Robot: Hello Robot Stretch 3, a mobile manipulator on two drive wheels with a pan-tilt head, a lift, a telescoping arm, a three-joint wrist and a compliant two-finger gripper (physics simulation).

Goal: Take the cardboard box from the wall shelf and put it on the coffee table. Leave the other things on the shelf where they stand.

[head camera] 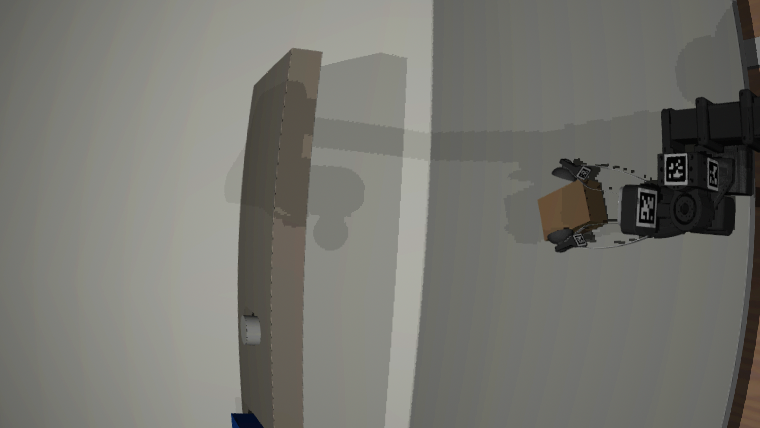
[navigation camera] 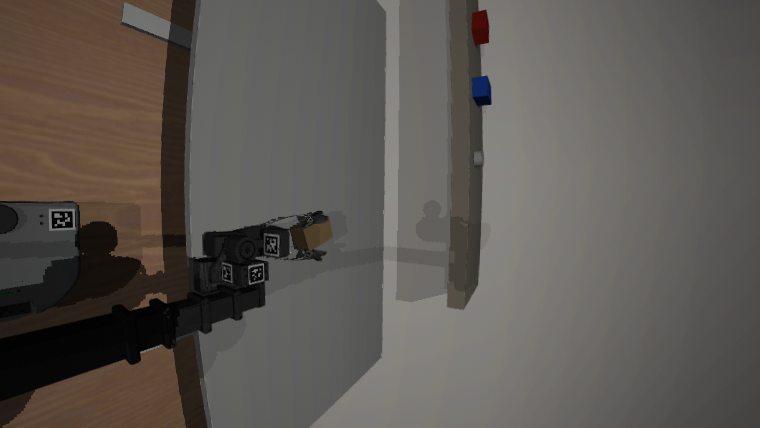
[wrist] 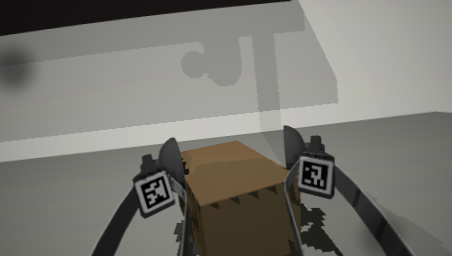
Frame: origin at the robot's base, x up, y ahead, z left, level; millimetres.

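Seen in the pictures: gripper, between the fingertips: (head camera: 552,205) (navigation camera: 325,234).
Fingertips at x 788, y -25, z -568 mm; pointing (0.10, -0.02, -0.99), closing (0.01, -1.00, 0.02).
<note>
Pixels of each thing's top centre, then the offset from my fingertips to it. Level surfaces: height alone.
- brown cardboard box, centre of its top: (head camera: 559,209) (navigation camera: 321,233) dx +0, dy +5, dz +16 mm
- grey coffee table, height of its surface: dx -68 mm
- white cylinder, centre of its top: (head camera: 243,330) (navigation camera: 482,158) dx +342, dy +228, dz -301 mm
- blue block, centre of its top: (navigation camera: 489,90) dx +363, dy +437, dz -306 mm
- red block, centre of its top: (navigation camera: 487,26) dx +363, dy +665, dz -320 mm
- wooden floor, height of its surface: dx -788 mm
The brown cardboard box (head camera: 564,207) (navigation camera: 312,237) (wrist: 235,172) is between the fingers of my gripper (head camera: 562,204) (navigation camera: 319,236) (wrist: 229,150), which is shut on it. The box is over the grey coffee table (head camera: 531,345) (navigation camera: 292,106) (wrist: 405,145), low above its top, with its shadow beside it. Whether its underside touches the table is hidden. The wall shelf (head camera: 288,276) (navigation camera: 459,138) is apart from the gripper, further toward the wall. On it stand a white cylinder (head camera: 252,329) (navigation camera: 478,158), a blue block (head camera: 246,421) (navigation camera: 481,90) and a red block (navigation camera: 480,26).
My telescoping arm (navigation camera: 90,340) reaches over the table's near edge, at the left in the navigation view. My base (navigation camera: 31,249) is on the wooden floor (navigation camera: 106,106) beside the table. A dark band (wrist: 100,12) crosses the top of the wrist view.
</note>
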